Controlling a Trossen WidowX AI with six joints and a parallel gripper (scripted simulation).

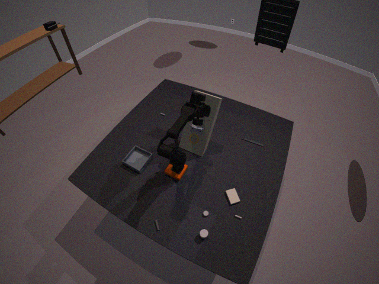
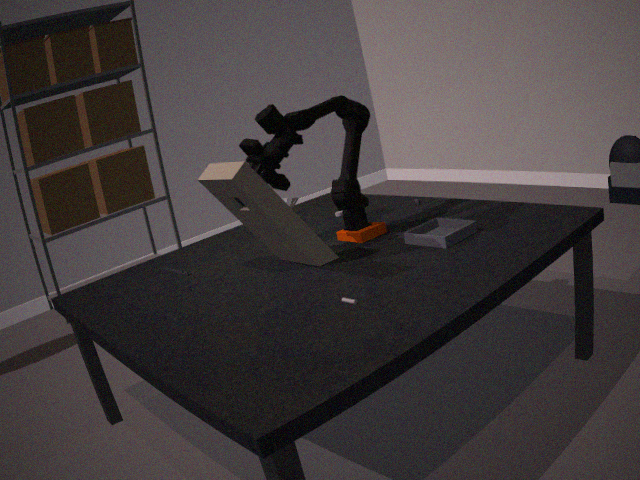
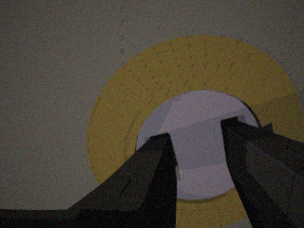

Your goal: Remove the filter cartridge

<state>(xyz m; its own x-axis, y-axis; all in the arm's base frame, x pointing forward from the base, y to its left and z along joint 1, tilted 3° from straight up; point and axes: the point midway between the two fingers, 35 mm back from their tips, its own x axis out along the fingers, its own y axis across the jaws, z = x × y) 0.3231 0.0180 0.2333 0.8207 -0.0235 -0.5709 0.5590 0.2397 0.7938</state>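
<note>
Right now my gripper tip is 10 cm past the ledge and 9 cm above it. Round my gripper tip: beige service panel 8 cm below, 4 cm behind; grey round filter cartridge 1 cm below, 1 cm ahead; grey tray 42 cm behind, 27 cm to the left, 24 cm below.
</note>
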